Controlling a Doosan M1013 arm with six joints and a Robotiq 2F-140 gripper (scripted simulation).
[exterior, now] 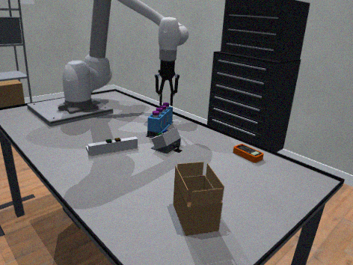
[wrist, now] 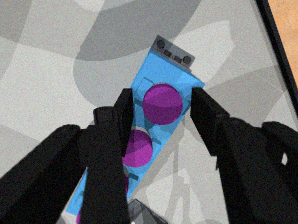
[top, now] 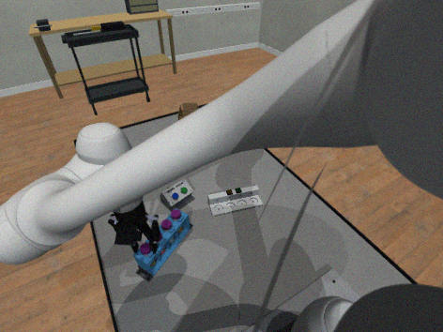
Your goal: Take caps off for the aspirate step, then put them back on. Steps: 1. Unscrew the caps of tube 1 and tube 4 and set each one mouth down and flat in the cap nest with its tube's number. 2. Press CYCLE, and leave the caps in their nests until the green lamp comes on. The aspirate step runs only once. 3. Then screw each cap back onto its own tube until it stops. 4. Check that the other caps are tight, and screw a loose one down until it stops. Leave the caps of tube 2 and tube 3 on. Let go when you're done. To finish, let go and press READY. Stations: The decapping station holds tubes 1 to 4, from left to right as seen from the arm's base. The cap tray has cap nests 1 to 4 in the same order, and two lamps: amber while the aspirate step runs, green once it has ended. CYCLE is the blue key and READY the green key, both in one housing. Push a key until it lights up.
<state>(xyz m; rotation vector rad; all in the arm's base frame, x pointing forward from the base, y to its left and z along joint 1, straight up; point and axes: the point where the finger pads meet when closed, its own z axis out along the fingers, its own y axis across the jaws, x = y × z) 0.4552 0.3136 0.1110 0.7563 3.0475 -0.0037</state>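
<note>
Now: hand 30 mm above the purple cap. From my hand the other things lie so: grey key housing: 230 mm ahead, 190 mm to the right, 90 mm below; then green ready key: 220 mm ahead, 210 mm to the right, 80 mm below; then blue cycle key: 210 mm ahead, 170 mm to the right, 80 mm below.
</note>
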